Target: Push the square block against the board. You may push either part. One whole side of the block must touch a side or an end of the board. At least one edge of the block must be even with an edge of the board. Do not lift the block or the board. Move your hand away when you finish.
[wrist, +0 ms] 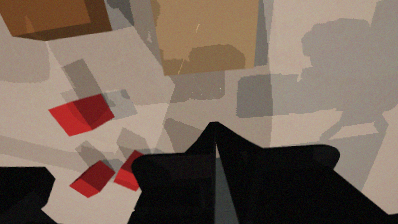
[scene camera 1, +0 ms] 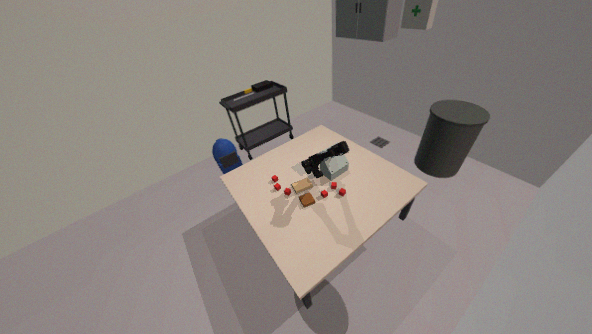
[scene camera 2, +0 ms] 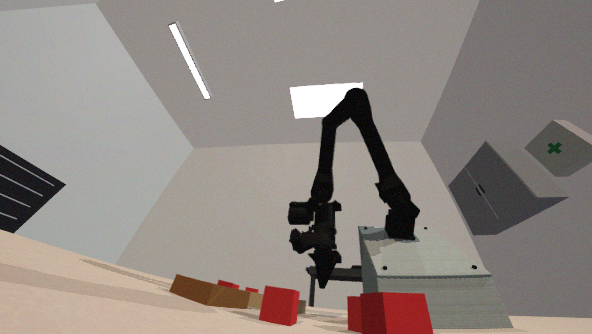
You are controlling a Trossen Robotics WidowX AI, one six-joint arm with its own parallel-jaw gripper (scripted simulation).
Labels:
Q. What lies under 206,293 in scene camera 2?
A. A square block.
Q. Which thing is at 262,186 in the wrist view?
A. My gripper.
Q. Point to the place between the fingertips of my gripper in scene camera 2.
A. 322,288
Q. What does my gripper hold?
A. Nothing.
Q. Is my gripper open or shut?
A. Shut.

